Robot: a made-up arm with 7 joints.
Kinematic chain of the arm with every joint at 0, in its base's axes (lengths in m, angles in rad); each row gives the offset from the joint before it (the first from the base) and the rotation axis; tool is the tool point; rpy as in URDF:
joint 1: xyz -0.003 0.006 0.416 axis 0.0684 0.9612 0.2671
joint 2: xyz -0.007 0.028 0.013 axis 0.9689 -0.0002 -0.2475
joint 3: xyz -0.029 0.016 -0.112 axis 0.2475 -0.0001 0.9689
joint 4: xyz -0.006 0.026 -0.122 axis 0.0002 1 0
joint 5: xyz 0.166 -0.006 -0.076 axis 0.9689 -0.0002 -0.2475
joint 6: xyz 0.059 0.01 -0.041 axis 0.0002 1 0
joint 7: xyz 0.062 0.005 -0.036 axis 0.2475 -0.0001 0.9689
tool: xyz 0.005 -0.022 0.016 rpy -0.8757 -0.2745 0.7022
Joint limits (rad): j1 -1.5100..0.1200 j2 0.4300..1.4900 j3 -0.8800..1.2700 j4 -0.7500..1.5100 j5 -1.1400..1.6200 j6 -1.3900..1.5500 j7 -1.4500..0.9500
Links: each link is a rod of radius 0.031 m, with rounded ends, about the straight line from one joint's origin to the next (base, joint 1, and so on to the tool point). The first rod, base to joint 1, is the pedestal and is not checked.
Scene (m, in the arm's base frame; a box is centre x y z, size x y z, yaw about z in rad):
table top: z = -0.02
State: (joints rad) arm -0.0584 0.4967 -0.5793 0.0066 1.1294 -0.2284 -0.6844
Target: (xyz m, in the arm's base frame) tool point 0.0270 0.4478 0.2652
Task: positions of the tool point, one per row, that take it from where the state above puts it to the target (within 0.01 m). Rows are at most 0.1 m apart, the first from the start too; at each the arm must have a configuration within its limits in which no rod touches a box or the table.
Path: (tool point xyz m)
1: 0.2422 0.1215 0.0932
2: 0.2445 0.2046 0.1226
3: 0.2217 0.2854 0.1561
4: 0.1752 0.3568 0.1920
5: 0.1086 0.4126 0.2290
6: 0.0270 0.4478 0.2652

